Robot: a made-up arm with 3 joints. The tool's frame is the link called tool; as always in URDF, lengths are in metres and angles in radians. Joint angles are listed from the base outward. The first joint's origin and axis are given. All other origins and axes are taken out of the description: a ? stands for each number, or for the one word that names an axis. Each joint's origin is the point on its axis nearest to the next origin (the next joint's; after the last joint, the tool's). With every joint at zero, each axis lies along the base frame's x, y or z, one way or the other. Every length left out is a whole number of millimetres.
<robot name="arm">
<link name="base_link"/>
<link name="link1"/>
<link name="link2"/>
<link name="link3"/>
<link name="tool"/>
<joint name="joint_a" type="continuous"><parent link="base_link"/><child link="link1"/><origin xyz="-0.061 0 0.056"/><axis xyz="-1 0 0"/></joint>
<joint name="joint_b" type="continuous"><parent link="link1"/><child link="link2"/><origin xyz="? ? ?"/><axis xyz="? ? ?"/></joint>
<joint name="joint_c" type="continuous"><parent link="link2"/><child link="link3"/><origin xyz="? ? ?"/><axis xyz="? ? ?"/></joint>
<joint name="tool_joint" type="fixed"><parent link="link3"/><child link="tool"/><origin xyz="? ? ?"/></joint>
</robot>
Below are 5 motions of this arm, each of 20 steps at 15 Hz.
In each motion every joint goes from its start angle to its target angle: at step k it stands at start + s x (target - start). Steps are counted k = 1, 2, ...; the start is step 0. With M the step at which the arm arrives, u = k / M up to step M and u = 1 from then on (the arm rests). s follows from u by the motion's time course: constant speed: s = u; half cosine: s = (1 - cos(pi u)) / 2; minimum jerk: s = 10 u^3 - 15 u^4 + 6 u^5.
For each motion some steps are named. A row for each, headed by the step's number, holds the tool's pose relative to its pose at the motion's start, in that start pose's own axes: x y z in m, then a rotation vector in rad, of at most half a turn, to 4 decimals.
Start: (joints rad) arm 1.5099 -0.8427 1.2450
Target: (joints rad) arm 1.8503 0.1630 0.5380
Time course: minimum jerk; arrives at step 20
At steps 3, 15, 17, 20:
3: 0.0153 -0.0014 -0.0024 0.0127 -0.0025 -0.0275
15: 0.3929 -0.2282 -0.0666 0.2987 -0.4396 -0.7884
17: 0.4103 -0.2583 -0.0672 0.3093 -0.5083 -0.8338
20: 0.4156 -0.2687 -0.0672 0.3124 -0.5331 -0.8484

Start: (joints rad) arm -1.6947 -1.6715 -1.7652
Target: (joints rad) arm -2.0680 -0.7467 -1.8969
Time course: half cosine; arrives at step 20
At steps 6, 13, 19, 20:
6: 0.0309 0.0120 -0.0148 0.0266 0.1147 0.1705
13: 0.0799 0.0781 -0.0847 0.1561 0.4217 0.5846
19: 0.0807 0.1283 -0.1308 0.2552 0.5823 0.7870
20: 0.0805 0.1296 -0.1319 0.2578 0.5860 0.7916

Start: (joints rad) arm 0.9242 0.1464 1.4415
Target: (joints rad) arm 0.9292 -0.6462 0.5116
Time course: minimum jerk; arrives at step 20
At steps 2, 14, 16, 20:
2: -0.0033 0.0004 0.0007 0.0079 0.0009 0.0067
14: -0.2876 -0.0863 0.0731 0.7447 0.3375 0.5900
16: -0.3135 -0.1113 0.0812 0.8292 0.4147 0.6487
20: -0.3265 -0.1259 0.0855 0.8744 0.4603 0.6789

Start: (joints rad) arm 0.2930 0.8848 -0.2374
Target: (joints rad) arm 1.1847 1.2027 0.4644
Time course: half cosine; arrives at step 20
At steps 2, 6, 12, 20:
2: -0.0043 -0.0073 -0.0053 -0.0309 -0.0037 0.0183
6: -0.0322 -0.0653 -0.0410 -0.2561 -0.0406 0.1551
12: -0.0685 -0.2271 -0.0959 -0.7697 -0.2026 0.5004
20: -0.0628 -0.3518 -0.1056 -1.1093 -0.4005 0.7704

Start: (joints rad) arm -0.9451 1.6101 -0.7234
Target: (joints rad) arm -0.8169 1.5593 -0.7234
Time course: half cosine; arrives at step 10
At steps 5, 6, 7, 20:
5: -0.0332 -0.0030 0.0019 0.0017 0.0614 0.0312
6: -0.0434 -0.0044 0.0029 0.0019 0.0804 0.0409
7: -0.0526 -0.0057 0.0039 0.0019 0.0976 0.0496
20: -0.0661 -0.0079 0.0057 0.0018 0.1229 0.0625

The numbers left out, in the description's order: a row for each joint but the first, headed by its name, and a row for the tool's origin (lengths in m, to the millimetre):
joint_b: xyz 0 0.324 -0.113, axis 0 -1 0
joint_c: xyz 0.066 0 -0.388, axis -1 0 0
tool: xyz 0 0.101 0.008

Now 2 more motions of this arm.
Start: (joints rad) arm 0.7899 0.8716 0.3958
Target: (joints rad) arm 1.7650 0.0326 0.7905
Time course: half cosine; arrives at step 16
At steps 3, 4, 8, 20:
3: -0.0554 -0.0187 -0.0383 -0.0883 0.0403 0.0842
4: -0.0952 -0.0378 -0.0659 -0.1562 0.0692 0.1449
8: -0.2892 -0.2215 -0.1962 -0.5804 0.2204 0.4645
20: -0.4239 -0.6167 -0.2436 -1.2687 0.4085 0.8233

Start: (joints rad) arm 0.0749 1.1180 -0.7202
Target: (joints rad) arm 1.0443 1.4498 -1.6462
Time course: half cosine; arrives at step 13
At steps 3, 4, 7, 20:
3: -0.0282 -0.0310 0.0149 0.0653 0.0481 0.1081
4: -0.0461 -0.0535 0.0273 0.1145 0.0913 0.1828
7: -0.0936 -0.1394 0.0846 0.3146 0.3225 0.4354
20: -0.1064 -0.2369 0.1666 0.5746 0.7580 0.6431

